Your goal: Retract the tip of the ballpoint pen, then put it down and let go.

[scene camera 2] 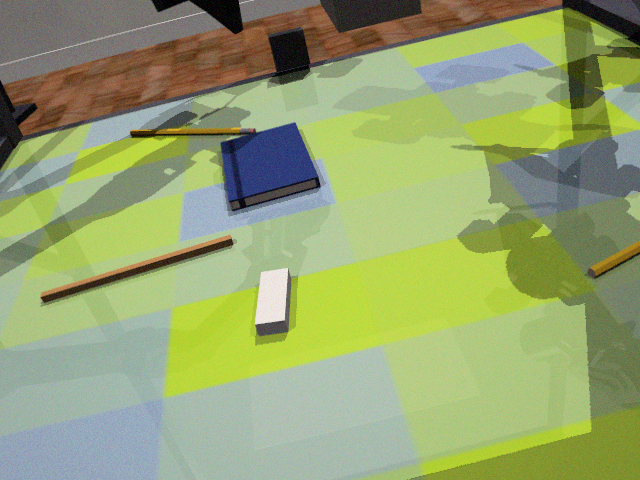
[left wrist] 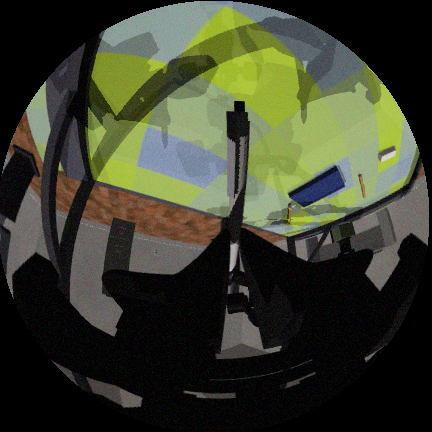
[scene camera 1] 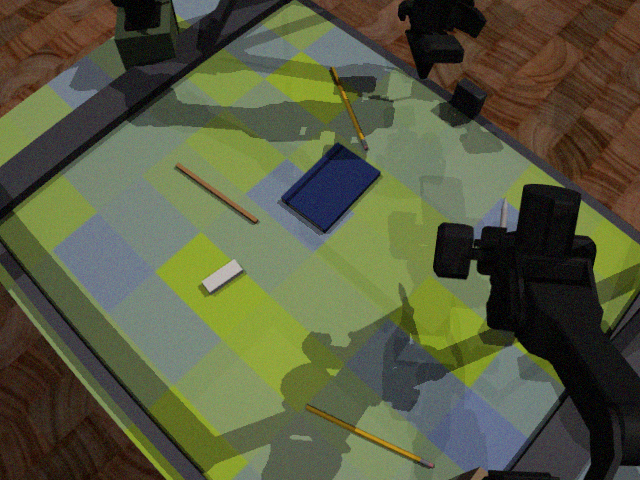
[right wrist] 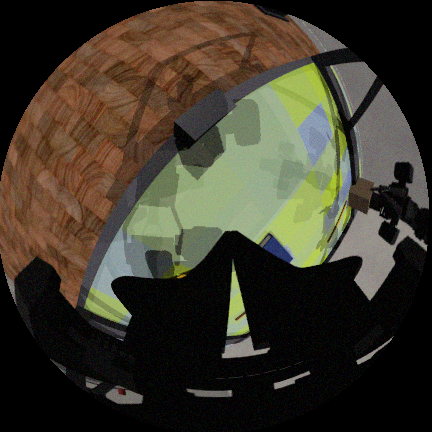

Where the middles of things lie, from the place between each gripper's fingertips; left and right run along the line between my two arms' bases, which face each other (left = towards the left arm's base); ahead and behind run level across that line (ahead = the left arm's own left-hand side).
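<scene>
I see the eraser [scene camera 2: 273, 307] 32 cm ahead of my left hand, 20 cm to the right of it and 14 cm below it. Counted from that same left hand, the brown stick [scene camera 2: 222, 242] is 34 cm to the right, 26 cm ahead and 15 cm below, and going by their middles it is the farthest from my left hand of the things named here. The ballpoint pen [left wrist: 237, 127] is 1 cm ahead of my left hand and 1 cm to the left of it.
From my right hand, I find the eraser 430 mm ahead, 100 mm to the left and 80 mm below. The brown stick is 370 mm ahead of my right hand, 30 mm to the right of it and 90 mm below it, while the ballpoint pen is 320 mm to the left of that hand, 120 mm ahead of it and 60 mm above it. By its middle, the pen is nearer to my left hand than to my right hand.
</scene>
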